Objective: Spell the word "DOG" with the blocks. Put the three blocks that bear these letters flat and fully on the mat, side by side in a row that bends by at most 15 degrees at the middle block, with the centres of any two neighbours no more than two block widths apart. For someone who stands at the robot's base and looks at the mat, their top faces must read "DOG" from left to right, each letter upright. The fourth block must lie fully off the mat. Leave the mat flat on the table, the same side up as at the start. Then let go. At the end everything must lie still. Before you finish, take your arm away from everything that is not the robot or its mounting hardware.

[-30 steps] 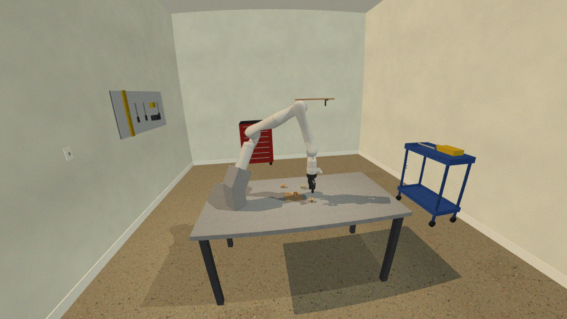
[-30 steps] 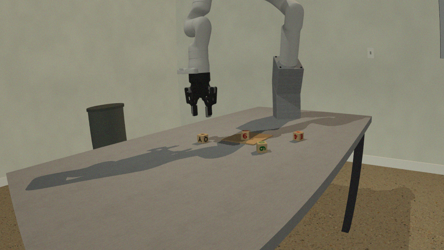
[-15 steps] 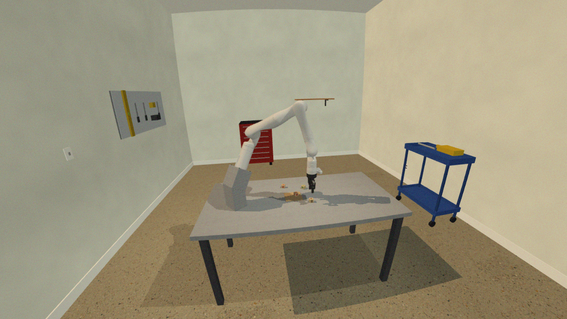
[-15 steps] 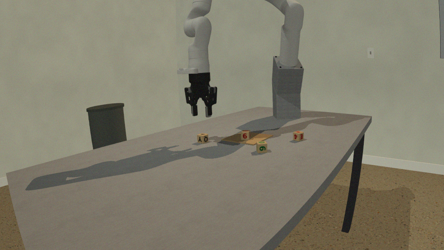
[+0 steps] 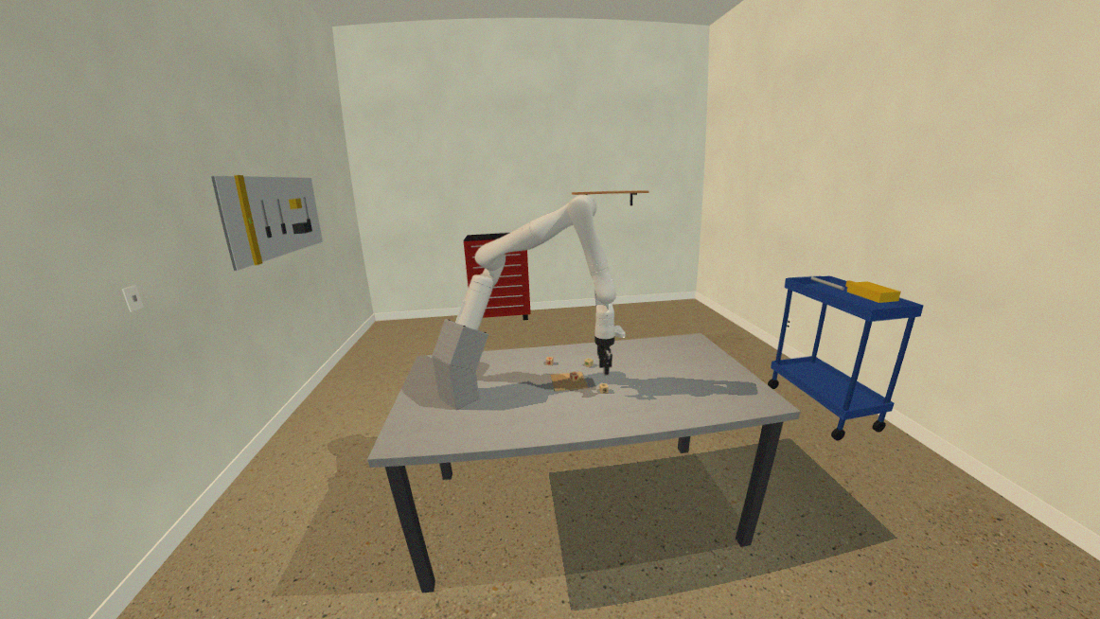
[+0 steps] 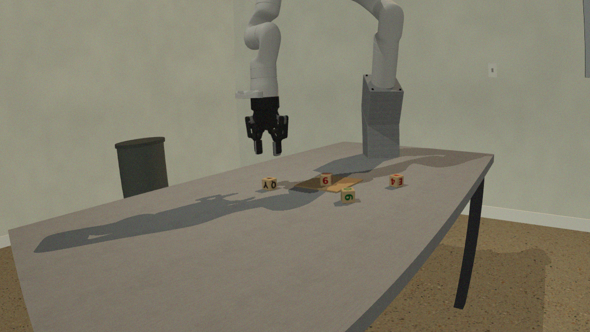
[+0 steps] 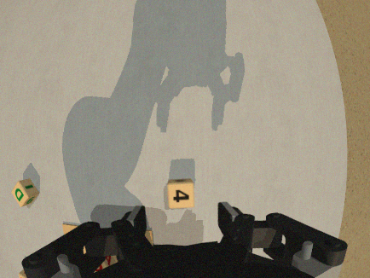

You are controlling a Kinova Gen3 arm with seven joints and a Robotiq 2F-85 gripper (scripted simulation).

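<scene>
Now: hand 9 cm above the G block. The rest, counted from my hand: O block: 11 cm to the left, 11 cm behind, 9 cm below; tan mat: 14 cm behind, 11 cm below, 10 cm to the left; D block: 24 cm to the left, 9 cm below, 3 cm behind.
</scene>
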